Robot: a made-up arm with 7 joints.
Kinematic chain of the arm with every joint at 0, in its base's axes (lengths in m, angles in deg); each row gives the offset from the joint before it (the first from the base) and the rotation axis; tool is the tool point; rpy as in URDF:
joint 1: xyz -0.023 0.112 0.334 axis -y
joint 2: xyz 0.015 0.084 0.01 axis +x
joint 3: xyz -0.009 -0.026 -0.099 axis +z
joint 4: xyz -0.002 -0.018 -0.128 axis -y
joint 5: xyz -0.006 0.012 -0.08 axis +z
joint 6: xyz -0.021 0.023 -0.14 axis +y
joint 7: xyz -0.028 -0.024 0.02 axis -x
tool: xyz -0.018 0.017 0.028 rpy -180 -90 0
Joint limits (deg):
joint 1: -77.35..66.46
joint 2: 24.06..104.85
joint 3: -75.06..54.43
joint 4: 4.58..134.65
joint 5: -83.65..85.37
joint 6: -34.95..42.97
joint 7: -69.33..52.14
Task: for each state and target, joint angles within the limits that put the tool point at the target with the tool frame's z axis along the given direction. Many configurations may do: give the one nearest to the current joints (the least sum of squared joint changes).
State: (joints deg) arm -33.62 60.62 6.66 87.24 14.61 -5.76 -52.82
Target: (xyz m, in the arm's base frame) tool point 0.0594 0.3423 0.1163 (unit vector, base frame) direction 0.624 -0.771 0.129
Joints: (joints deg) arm -21.23 51.38 -5.42 99.64 -12.57 42.97 -47.19
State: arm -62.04 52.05 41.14 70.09 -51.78 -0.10 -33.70
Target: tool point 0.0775 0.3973 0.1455 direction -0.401 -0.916 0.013
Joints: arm -32.08 46.56 8.77 108.73 -47.87 -15.52 -32.73
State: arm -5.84 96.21 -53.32 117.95 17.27 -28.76 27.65
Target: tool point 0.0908 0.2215 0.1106 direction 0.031 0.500 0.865
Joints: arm 5.09 65.10 -44.91 134.65 64.41 -30.50 21.63
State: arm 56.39 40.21 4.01 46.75 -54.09 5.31 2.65
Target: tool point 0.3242 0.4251 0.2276 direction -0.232 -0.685 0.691
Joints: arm 66.46 27.53 6.03 29.24 -28.59 -24.28 20.61
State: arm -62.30 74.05 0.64 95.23 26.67 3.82 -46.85
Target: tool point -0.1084 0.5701 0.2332 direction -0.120 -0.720 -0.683
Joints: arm -76.26 83.34 -21.35 50.70 -6.05 7.28 -62.31
